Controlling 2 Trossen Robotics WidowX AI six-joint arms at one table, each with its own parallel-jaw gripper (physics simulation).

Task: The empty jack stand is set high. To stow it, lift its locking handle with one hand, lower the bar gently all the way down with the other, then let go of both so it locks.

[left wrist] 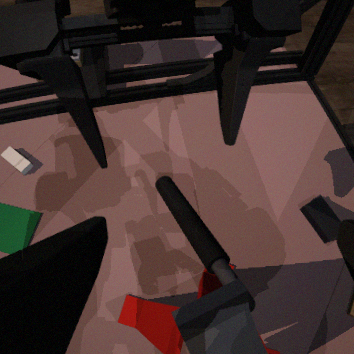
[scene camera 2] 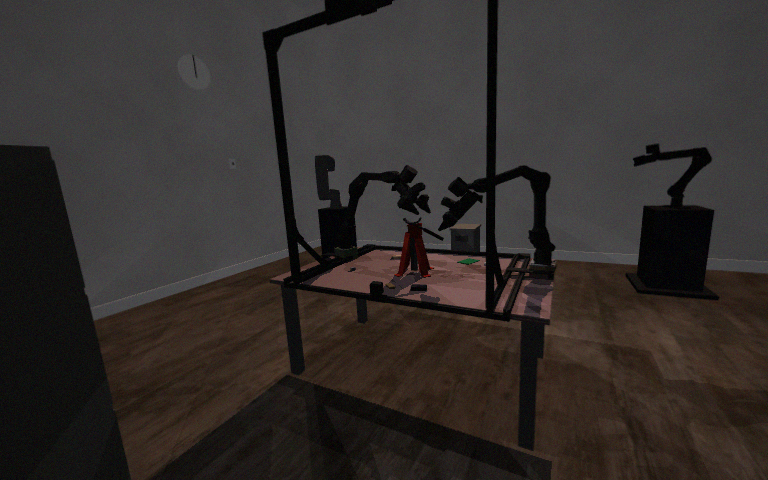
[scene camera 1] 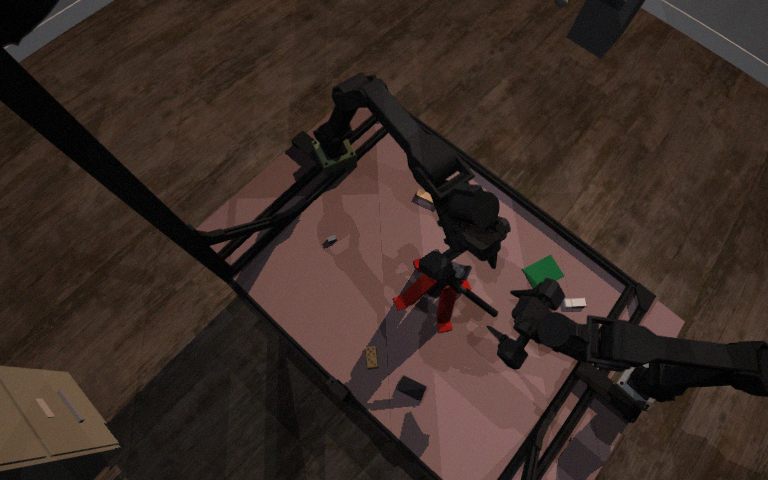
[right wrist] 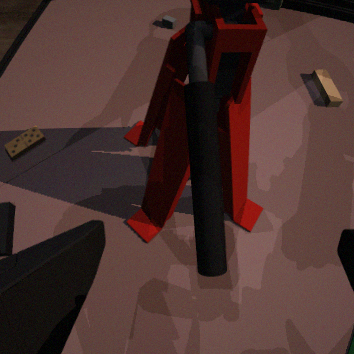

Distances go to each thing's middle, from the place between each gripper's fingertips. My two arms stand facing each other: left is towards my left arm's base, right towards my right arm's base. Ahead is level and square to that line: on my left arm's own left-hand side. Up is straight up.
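The black locking handle [right wrist: 199, 94] is 2 cm to the right of my left hand and 9 cm below it. Still going from my left hand, you'd find the bar and saddle [left wrist: 223, 313] 6 cm to the left and 15 cm below. The green card [scene camera 1: 546, 268] is 25 cm ahead of that left hand, 15 cm to the right of it and 28 cm below it, and the dark block [left wrist: 318, 213] is 28 cm below it too, but 22 cm behind it and 4 cm to the right of it.
From my right hand, the black locking handle is 2 cm below and 6 cm to the left. The bar and saddle is 8 cm below my right hand and 14 cm to the left of it. As for the green card, that's 22 cm below my right hand, 25 cm ahead of it and 7 cm to the right of it, while the dark block sits 21 cm below that hand, 23 cm behind it and 3 cm to the left of it.
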